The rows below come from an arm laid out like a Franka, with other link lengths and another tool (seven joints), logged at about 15 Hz.
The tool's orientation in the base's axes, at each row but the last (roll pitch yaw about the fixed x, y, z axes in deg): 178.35 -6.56 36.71; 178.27 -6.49 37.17; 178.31 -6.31 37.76; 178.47 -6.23 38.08; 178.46 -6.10 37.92; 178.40 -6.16 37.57; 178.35 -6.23 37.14; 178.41 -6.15 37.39
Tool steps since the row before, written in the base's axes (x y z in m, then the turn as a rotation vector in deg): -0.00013 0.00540 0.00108 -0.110 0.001 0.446; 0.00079 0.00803 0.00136 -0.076 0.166 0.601; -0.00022 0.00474 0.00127 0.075 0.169 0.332; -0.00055 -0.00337 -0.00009 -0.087 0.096 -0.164; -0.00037 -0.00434 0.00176 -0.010 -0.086 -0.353; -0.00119 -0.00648 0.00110 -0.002 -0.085 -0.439; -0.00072 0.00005 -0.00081 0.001 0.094 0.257; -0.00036 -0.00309 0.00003 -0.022 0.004 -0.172
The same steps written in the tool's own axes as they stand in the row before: 0.00323 -0.00438 -0.00084 -0.036 -0.053 -0.455; 0.00560 -0.00590 -0.00091 0.107 -0.160 -0.598; 0.00285 -0.00385 -0.00108 0.198 -0.078 -0.315; -0.00251 0.00232 -0.00012 -0.027 -0.134 0.159; -0.00276 0.00325 -0.00198 -0.098 0.052 0.346; -0.00475 0.00445 -0.00150 -0.100 0.054 0.432; -0.00063 -0.00050 0.00073 0.085 -0.067 -0.251; -0.00215 0.00224 -0.00020 -0.033 -0.021 0.169
